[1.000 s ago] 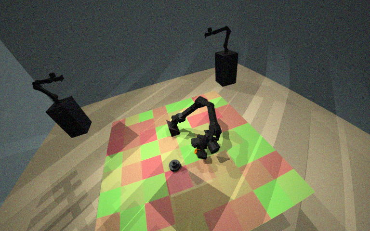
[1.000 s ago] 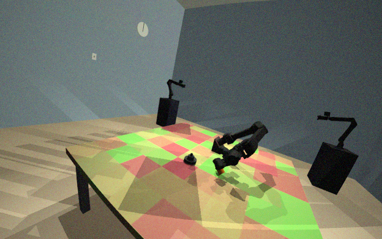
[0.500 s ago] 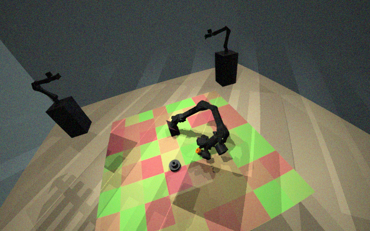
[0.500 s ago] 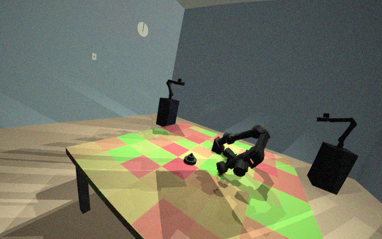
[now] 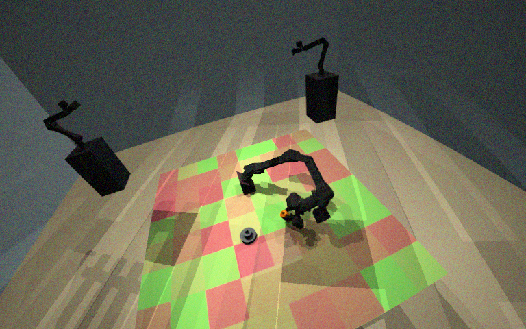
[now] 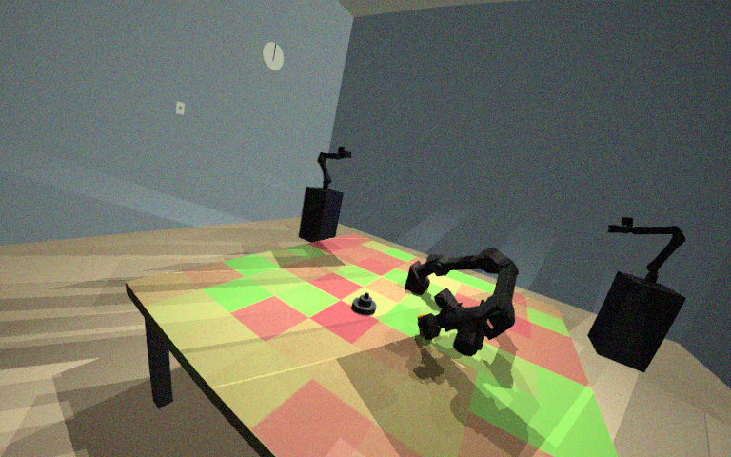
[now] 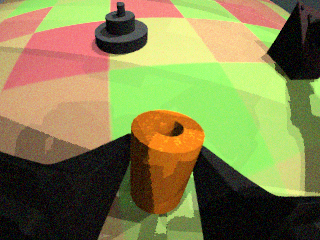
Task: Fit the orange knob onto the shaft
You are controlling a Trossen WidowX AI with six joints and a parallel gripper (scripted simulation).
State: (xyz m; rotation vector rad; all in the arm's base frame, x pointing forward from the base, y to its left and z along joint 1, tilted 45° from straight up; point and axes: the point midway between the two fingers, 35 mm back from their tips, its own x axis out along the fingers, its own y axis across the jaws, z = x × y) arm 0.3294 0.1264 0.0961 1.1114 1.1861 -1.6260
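Now: gripper tip 10 mm to the right of the orange knob. From my gripper tip the other things lie so: round dark pedestal (20 mm ahead, 200 mm to the right, 10 mm below).
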